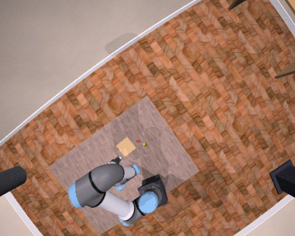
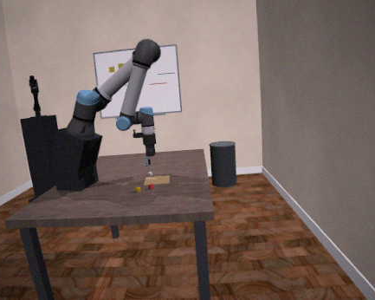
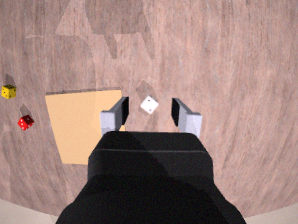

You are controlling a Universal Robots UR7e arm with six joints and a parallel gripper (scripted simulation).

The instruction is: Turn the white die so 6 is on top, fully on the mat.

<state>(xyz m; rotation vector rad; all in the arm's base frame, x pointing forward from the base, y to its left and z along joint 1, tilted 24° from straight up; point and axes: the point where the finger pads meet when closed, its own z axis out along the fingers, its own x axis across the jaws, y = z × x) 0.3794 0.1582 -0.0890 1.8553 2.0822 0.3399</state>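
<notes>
Now: hand 7 cm above the white die and 1 cm short of it. From my hand the other things lie so: yellow die: 27 cm to the right, 7 cm below, 2 cm ahead; then red die: 23 cm to the right, 8 cm ahead, 7 cm below; then tan mat: 10 cm to the right, 8 cm below, 8 cm ahead.
</notes>
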